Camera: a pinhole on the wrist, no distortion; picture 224 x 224 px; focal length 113.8 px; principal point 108.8 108.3 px. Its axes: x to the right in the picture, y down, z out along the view. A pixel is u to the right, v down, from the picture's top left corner.
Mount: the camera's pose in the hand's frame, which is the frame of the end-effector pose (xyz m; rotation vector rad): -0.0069 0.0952 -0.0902 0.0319 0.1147 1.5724
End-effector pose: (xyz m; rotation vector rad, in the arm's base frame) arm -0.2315 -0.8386 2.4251 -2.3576 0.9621 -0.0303
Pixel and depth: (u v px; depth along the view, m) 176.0 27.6 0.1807
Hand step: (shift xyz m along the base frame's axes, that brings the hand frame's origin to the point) -0.0159 -0.1716 -0.1972
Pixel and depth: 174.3 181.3 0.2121
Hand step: -0.2061 0.0151 -0.2018
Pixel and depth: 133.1 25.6 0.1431
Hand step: 0.0062 -0.1257 -0.1251
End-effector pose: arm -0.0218 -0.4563 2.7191 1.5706 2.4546 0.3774
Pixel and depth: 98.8 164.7 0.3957
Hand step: 0.2365 -0.0838 -0.2747
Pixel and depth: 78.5 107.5 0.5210
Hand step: 0.0997 0.0809 -0.4182
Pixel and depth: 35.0 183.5 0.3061
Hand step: 0.0734 -0.1721 -0.2525
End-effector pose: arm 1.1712 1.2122 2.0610 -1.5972 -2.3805 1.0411
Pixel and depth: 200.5 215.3 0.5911
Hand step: 0.4752 -0.5516 -0.6040
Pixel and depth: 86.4 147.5 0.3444
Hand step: -0.0370 -0.1975 -0.2037
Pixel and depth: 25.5 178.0 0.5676
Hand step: -0.3202 -0.5717 -0.1501
